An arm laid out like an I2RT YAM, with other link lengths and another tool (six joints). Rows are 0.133 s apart.
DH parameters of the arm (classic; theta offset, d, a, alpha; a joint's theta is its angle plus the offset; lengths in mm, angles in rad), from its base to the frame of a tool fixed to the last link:
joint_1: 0 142.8 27.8 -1.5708
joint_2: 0 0 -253.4 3.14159
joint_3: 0.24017 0 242.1 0
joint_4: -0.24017 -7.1 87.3 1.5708
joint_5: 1.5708 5.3 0 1.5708
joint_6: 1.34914 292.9 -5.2 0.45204
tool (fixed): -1.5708 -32.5 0 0
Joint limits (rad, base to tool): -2.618..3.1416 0..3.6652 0..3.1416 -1.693..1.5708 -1.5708..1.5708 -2.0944..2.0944
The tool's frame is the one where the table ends.
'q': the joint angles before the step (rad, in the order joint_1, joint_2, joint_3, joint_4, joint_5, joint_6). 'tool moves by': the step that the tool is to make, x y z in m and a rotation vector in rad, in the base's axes. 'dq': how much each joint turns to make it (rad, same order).
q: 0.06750 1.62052 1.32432 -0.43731 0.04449 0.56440
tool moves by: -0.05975 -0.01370 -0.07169 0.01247 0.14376 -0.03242
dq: -0.02442 -0.07888 -0.23186 0.00934 -0.00912 0.01993
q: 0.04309 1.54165 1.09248 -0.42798 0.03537 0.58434
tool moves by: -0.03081 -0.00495 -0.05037 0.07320 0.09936 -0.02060
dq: -0.05382 0.01671 -0.11356 0.03213 -0.07968 0.01843
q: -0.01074 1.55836 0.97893 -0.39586 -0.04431 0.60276
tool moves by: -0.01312 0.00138 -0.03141 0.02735 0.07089 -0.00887
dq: -0.01073 0.05830 -0.02319 0.01086 -0.02318 0.01237
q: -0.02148 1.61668 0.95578 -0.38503 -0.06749 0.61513
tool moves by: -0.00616 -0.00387 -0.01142 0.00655 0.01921 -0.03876
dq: 0.00002 0.00933 -0.02774 0.01996 0.01381 0.03682
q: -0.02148 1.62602 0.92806 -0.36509 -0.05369 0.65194
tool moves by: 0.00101 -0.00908 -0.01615 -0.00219 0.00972 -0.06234
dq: 0.00000 0.03976 -0.02456 0.05665 0.03221 0.05347
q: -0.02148 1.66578 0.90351 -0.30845 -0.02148 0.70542
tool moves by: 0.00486 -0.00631 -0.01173 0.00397 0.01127 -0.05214
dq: 0.00000 0.05074 0.01072 0.02918 0.02148 0.04766
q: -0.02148 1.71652 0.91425 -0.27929 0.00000 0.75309
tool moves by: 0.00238 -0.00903 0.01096 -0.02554 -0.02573 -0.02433
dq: -0.00001 -0.03512 -0.00913 0.00013 0.03360 0.00929
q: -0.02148 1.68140 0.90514 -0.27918 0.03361 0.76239
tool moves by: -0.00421 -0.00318 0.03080 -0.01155 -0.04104 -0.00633
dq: 0.00001 -0.11018 -0.00921 -0.05969 0.01241 0.00000
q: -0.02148 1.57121 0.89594 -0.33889 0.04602 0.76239
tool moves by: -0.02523 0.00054 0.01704 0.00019 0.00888 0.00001
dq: -0.00001 -0.12290 -0.03080 -0.10098 -0.00001 -0.00002
